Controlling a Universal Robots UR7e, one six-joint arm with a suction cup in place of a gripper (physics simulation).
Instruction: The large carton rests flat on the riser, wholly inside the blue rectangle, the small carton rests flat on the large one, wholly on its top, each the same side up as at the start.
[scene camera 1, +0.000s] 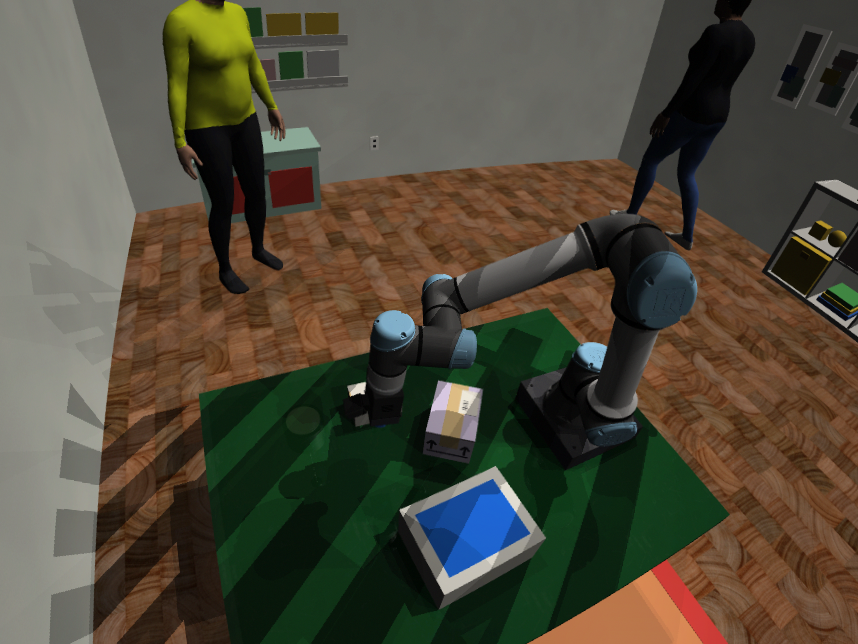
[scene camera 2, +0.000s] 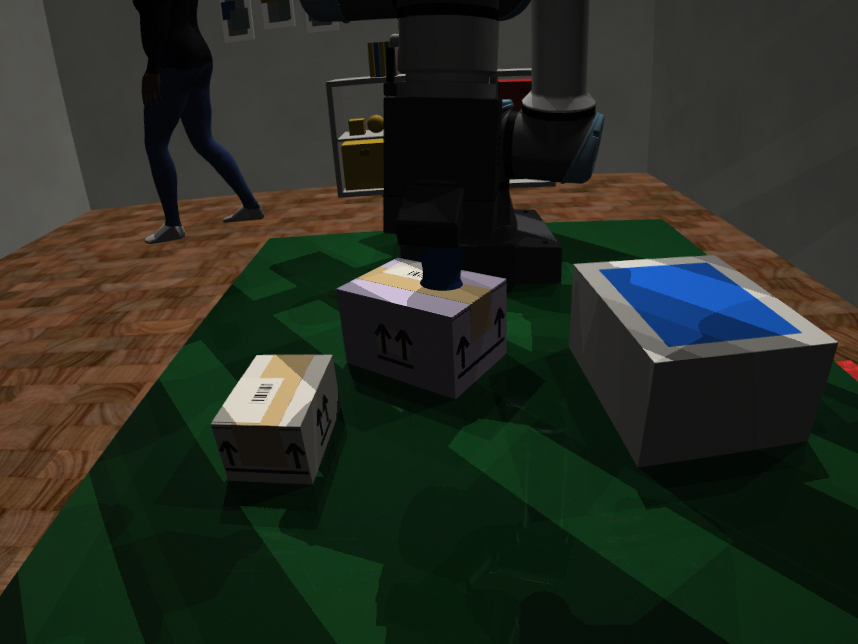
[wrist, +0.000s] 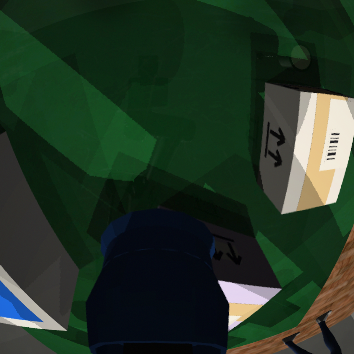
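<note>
The large lilac carton (scene camera 1: 453, 415) (scene camera 2: 415, 332) (wrist: 246, 291) stands on the green mat, arrows up, taped top upward. The small white carton (scene camera 1: 356, 389) (scene camera 2: 277, 401) (wrist: 309, 151) stands on the mat a short way off, label up. The grey riser (scene camera 1: 484, 575) (scene camera 2: 727, 401) (wrist: 35, 228) with the blue rectangle (scene camera 1: 471, 527) (scene camera 2: 692, 304) (wrist: 14, 309) on top carries nothing. My suction cup (scene camera 1: 377, 415) (scene camera 2: 442, 274) (wrist: 158, 225) hangs between the two cartons, close by the large carton's side. It holds nothing. In scene camera 2 it overlaps the large carton's top.
The arm's black base (scene camera 1: 561, 415) (scene camera 2: 520, 249) stands on the mat (scene camera 1: 277, 484) behind the large carton. A person in yellow (scene camera 1: 214, 124) and one in dark clothes (scene camera 1: 692, 104) (scene camera 2: 180, 104) stand on the wooden floor. A shelf unit (scene camera 1: 789, 235) is by the wall.
</note>
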